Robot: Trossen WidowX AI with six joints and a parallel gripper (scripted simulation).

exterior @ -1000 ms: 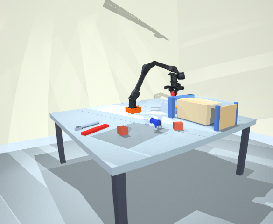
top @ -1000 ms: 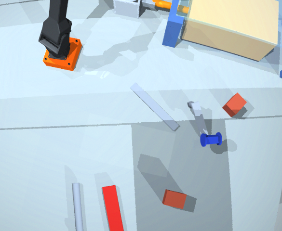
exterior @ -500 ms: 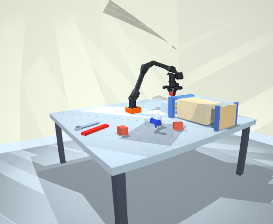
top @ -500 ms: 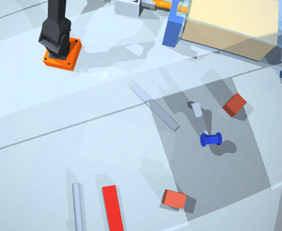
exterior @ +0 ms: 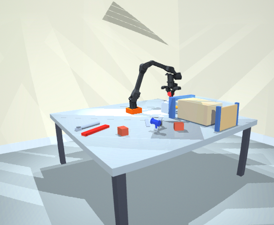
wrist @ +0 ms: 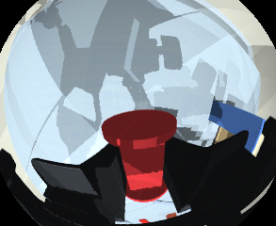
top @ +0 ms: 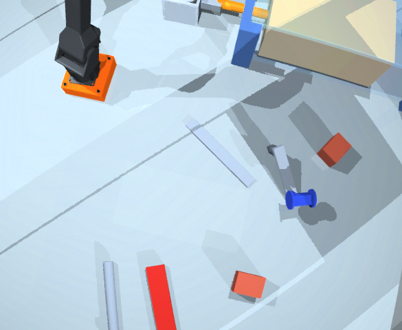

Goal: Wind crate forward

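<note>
My gripper tip is 2 cm short of the grey crank handle, 3 cm to the left of it and 1 cm above it. Also, from my gripper tip: red knob: 2 cm above; then round winch: 4 cm ahead, 9 cm to the right, 8 cm below; then blue steel frame: 21 cm ahead, 10 cm to the right, 1 cm below.
</note>
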